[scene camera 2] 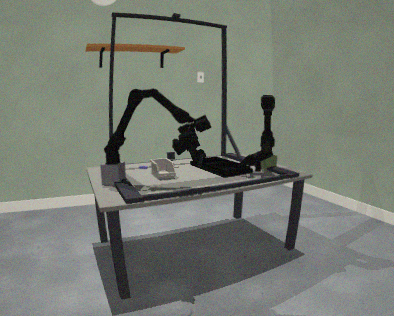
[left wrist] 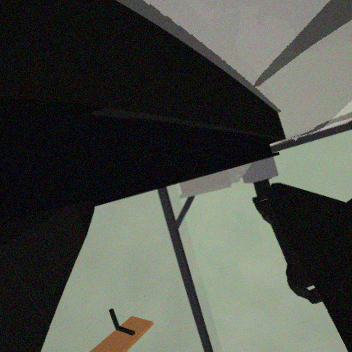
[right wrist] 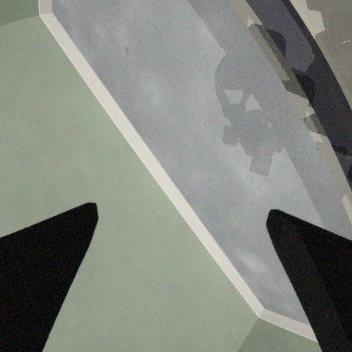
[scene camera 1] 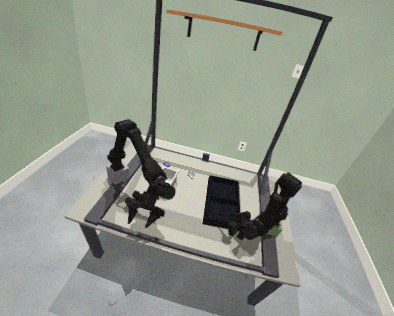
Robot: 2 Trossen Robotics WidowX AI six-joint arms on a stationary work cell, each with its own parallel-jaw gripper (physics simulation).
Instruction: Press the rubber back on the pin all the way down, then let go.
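Where they show: left gripper, fingertip midpoint: [scene camera 2: 237,165] [left wrist: 181,195] [scene camera 1: 226,217]; right gripper, fingertip midpoint: [scene camera 2: 196,161] [right wrist: 184,214] [scene camera 1: 137,225]; left arm's base, origin of the base link: [scene camera 1: 272,220]; right arm's base, origin of the base link: [scene camera 2: 112,163] [scene camera 1: 117,166].
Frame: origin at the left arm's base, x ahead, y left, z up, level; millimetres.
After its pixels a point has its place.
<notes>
A small purple piece [scene camera 1: 166,163] {x 711, y -320, z -74 mm} [scene camera 2: 143,167] {x 709, y -307, z -77 mm} lies at the back left of the table, behind a white bin [scene camera 1: 172,176] {x 627, y -198, z -64 mm} [scene camera 2: 164,168] {x 610, y -196, z -69 mm}. A tiny pale piece [scene camera 1: 191,174] {x 512, y -267, z -75 mm} lies to the right of the bin. Both are too small to tell pin from rubber. My right gripper [scene camera 1: 144,216] [scene camera 2: 192,153] [right wrist: 184,214] {x 640, y 283, z 66 mm} is open and empty. It hangs above the front left of the table and its wrist view shows only wall and floor. My left gripper [scene camera 1: 233,228] [scene camera 2: 252,163] [left wrist: 181,195] {x 248, y 30, z -41 mm} is open and empty, folded low at the near right corner of a black tray [scene camera 1: 222,200] {x 279, y -112, z -69 mm} [scene camera 2: 224,166] {x 246, y -114, z -74 mm} [left wrist: 140,105].
A dark frame [scene camera 1: 155,78] {x 872, y -465, z 459 mm} [scene camera 2: 224,94] {x 34, y -463, z 387 mm} rises from the back of the table. A dark rail [scene camera 1: 180,247] {x 444, y 252, z -66 mm} runs around the work area. The arm bases are a grey block [scene camera 2: 112,173] {x 955, y -18, z -24 mm} and a green block [scene camera 1: 275,230] {x -19, y 50, z -18 mm} [scene camera 2: 269,162] {x 16, y 50, z -38 mm}. An orange shelf [scene camera 1: 224,21] hangs on the wall.
</notes>
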